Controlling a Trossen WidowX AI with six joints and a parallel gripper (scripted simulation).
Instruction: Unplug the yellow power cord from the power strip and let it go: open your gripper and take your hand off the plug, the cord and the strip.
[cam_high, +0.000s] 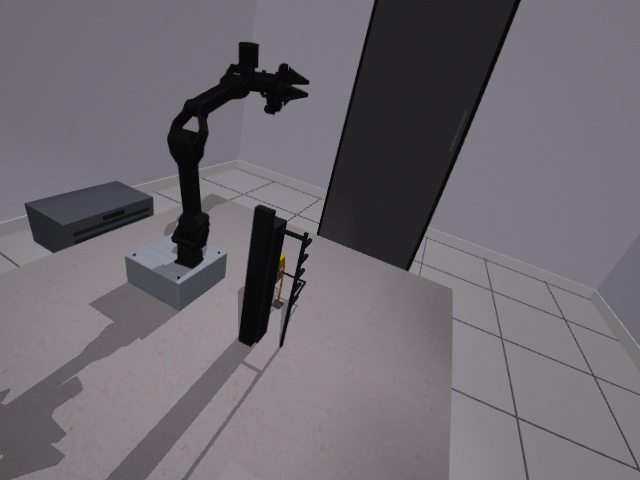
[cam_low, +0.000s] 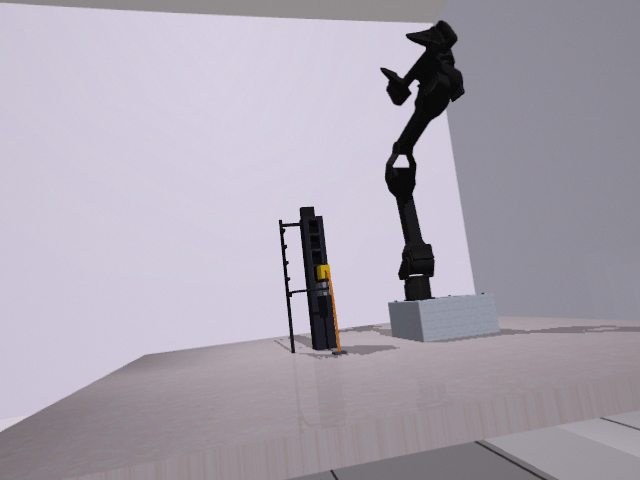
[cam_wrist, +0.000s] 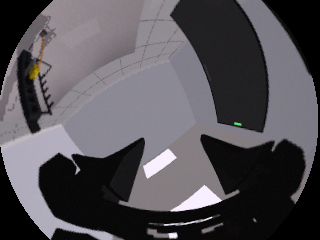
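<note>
The yellow plug is 9 cm ahead of my gripper tip, 34 cm to the right of it and 42 cm below it. Also, from my gripper tip: black ladder-like rack: 17 cm ahead, 41 cm to the right, 45 cm below.
</note>
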